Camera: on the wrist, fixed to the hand. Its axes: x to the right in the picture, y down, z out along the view.
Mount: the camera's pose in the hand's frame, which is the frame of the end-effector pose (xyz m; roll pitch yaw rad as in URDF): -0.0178 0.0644 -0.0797 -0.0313 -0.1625 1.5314
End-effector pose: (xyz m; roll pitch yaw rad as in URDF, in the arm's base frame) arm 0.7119 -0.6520 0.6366 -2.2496 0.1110 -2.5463
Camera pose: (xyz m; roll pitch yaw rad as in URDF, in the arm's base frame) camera 0.6691 -0.5572 0.6385 2.9480 1.0512 2.0497
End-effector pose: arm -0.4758 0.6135 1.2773 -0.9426 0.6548 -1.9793
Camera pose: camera -0.4707 0.6923 1.2097 0.7677 0.6200 0.1013
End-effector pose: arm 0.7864 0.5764 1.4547 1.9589 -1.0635 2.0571
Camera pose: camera 0.7834 0.4763 1.4828 -1.8968 -0.4641 -0.4599
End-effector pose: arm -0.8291 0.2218 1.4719 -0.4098 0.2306 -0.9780
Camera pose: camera -0.8287 0.2702 1.3798 0.1904 0.2495 0.6114
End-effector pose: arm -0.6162 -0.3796 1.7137 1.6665 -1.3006 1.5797
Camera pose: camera -0.6887 -0.4541 1.7157 -1.6799 -0.2998 -1.2914
